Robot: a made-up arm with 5 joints. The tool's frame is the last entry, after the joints.
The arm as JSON. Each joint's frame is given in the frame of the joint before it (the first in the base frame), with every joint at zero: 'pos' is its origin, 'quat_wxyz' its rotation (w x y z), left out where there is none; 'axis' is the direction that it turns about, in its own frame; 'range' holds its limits. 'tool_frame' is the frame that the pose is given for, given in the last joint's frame.
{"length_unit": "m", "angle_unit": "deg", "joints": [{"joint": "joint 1", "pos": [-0.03, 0.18, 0.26], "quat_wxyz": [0.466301, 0.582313, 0.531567, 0.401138], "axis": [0.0, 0.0, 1.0], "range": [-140.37, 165.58]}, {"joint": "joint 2", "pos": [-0.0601, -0.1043, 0.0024], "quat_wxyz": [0.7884, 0.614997, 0.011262, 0.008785], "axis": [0.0, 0.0, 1.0], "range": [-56.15, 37.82]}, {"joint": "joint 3", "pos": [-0.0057, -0.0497, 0.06], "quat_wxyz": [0.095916, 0.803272, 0.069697, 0.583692], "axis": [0.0, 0.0, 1.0], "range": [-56.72, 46.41]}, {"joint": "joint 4", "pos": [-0.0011, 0.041, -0.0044], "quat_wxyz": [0.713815, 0.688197, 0.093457, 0.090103], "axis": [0.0, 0.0, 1.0], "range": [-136.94, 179.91]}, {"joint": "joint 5", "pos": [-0.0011, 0.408, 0.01], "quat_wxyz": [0.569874, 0.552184, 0.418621, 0.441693], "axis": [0.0, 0.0, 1.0], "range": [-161.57, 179.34]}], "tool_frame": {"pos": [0.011, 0.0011, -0.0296], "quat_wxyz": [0.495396, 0.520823, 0.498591, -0.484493]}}
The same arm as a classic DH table. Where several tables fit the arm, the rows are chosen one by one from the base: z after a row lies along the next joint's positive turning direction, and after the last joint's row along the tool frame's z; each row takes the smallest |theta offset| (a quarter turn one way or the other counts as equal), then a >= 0, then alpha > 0; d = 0 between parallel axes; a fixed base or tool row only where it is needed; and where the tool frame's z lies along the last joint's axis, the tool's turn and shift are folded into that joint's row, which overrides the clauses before.
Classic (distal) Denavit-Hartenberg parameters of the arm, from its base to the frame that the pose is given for. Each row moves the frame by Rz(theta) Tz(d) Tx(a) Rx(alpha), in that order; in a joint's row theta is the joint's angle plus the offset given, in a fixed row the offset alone. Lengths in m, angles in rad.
base (fixed): theta_offset 1.4503  d 0.2471  a 0.1751  alpha 1.8166
joint 1: theta_offset 0  d -0.0763  a -0.0631  alpha 1.325
joint 2: theta_offset 1.4873  d 0.1651  a -0.05  alpha 1.8757
joint 3: theta_offset -1.5597  d -0.005  a -0.0095  alpha -1.5355
joint 4: theta_offset 1.2986  d -0.0257  a -0.3937  alpha -1.5311
joint 5: theta_offset 0  d -0.1368  a -0.011  alpha -1.6105
tool (fixed): theta_offset 1.6037  d -0.0012  a 0  alpha 0
Joint limits (rad, base to tool): -2.4499..2.8899 -0.98..0.6601 -0.99..0.81 -2.3901..3.14 -2.8199..3.1301

